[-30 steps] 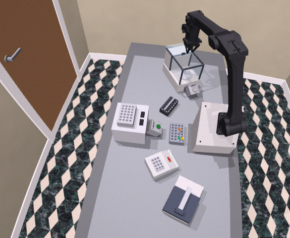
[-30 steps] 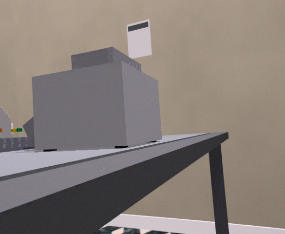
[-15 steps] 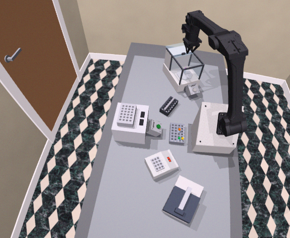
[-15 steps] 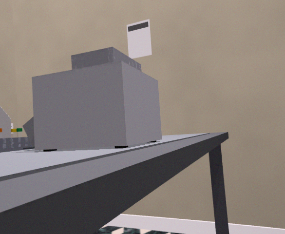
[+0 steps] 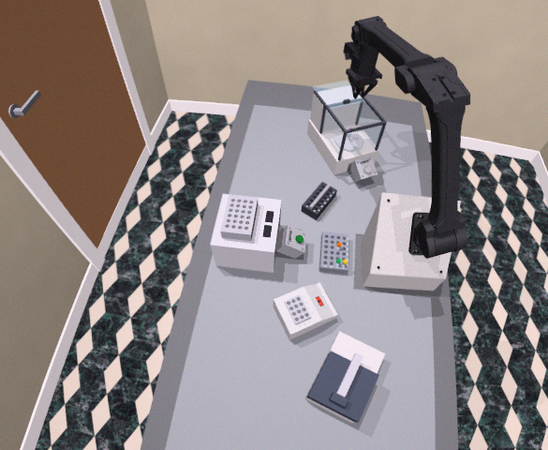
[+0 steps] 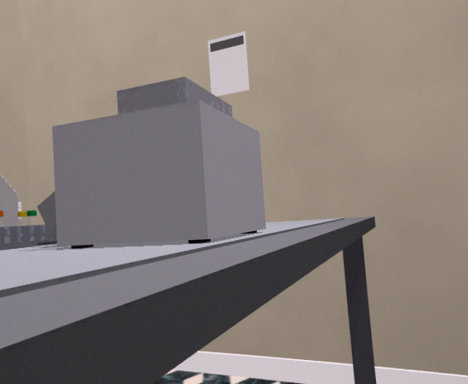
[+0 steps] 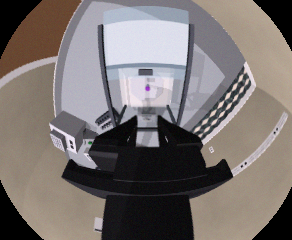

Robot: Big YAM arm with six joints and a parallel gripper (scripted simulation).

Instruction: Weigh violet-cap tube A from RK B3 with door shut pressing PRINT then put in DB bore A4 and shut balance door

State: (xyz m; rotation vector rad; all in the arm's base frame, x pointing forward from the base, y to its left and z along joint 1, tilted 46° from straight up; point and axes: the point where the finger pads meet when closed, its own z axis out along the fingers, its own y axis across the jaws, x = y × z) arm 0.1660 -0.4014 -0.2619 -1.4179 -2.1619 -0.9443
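Now: hand 80 mm to the left of the balance door, 70 mm above it and 40 mm short of it. The rest, counted from my hand: tube rack RK: 450 mm to the left, 270 mm below, 60 mm ahead; then black magnet block MG: 260 mm below, 250 mm to the left, 110 mm ahead; then white PRINT key: 210 mm below, 140 mm to the left, 60 mm behind.
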